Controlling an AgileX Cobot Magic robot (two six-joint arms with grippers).
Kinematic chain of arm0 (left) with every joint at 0, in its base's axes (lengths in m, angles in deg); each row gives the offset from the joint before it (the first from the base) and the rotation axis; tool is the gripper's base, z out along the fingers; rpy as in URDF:
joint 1: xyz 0 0 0.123 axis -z
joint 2: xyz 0 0 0 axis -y
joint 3: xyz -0.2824 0 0.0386 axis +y
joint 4: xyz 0.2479 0 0.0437 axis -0.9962 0 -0.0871
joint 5: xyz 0 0 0 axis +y
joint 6: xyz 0.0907 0 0.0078 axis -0.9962 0 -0.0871
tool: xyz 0 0 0 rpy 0 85 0
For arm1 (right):
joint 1: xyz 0 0 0.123 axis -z
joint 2: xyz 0 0 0 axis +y
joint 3: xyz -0.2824 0 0.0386 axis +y
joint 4: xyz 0.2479 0 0.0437 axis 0.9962 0 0.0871
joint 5: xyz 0 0 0 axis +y
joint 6: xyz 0.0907 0 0.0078 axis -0.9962 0 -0.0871
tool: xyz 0 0 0 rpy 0 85 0
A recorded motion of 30 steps. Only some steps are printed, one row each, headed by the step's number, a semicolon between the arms.
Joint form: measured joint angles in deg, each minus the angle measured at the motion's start. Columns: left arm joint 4, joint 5, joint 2, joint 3, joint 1, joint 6; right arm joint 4, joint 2, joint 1, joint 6, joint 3, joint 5.
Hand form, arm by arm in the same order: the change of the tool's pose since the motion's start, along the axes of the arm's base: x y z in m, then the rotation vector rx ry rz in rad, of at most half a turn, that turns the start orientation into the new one. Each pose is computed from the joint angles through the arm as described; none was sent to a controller.
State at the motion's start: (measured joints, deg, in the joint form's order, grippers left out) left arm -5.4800 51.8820 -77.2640 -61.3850 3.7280 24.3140; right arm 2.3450 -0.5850 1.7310 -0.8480 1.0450 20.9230
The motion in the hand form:
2: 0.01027 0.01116 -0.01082 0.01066 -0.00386 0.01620; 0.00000 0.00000 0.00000 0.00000 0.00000 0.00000
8: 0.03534 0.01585 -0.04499 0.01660 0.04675 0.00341; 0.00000 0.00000 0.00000 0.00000 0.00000 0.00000
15: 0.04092 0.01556 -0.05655 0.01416 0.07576 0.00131; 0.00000 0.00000 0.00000 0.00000 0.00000 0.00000
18: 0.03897 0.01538 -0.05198 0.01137 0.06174 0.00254; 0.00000 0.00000 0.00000 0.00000 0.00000 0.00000
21: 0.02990 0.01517 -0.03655 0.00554 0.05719 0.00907; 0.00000 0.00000 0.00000 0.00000 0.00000 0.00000
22: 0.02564 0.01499 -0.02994 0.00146 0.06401 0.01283; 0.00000 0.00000 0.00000 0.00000 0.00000 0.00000
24: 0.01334 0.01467 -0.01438 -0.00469 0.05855 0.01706; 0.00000 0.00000 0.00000 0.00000 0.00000 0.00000
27: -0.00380 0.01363 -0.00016 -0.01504 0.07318 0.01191; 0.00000 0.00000 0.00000 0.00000 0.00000 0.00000
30: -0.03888 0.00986 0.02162 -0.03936 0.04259 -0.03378; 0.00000 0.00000 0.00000 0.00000 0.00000 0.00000
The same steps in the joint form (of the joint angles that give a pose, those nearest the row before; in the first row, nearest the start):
2: -0.01 -3.02 -2.24 0.46 -2.50 -1.45; 0.00 0.00 0.00 0.00 0.00 0.00
8: 0.38 -7.61 -9.47 0.60 -3.66 -3.23; 0.00 0.00 0.00 0.00 0.00 0.00
15: 0.58 -8.20 -11.67 0.64 -3.66 -3.37; 0.00 0.00 0.00 0.00 0.00 0.00
18: 0.75 -8.14 -10.80 0.64 -3.66 -3.37; 0.00 0.00 0.00 0.00 0.00 0.00
21: 1.19 -5.03 -8.10 -0.02 -3.66 -3.37; 0.00 0.00 0.00 0.00 0.00 0.00
22: 1.48 -3.08 -7.05 -0.52 -3.66 -3.37; 0.00 0.00 0.00 0.00 0.00 0.00
24: 1.92 0.13 -3.91 -0.91 -3.66 -3.45; 0.00 0.00 0.00 0.00 0.00 0.00
27: 2.92 4.53 -0.31 -0.91 -3.66 -4.24; 0.00 0.00 0.00 0.00 0.00 0.00
30: 5.78 8.74 7.58 0.94 -3.66 -7.52; 0.00 0.00 0.00 0.00 0.00 0.00

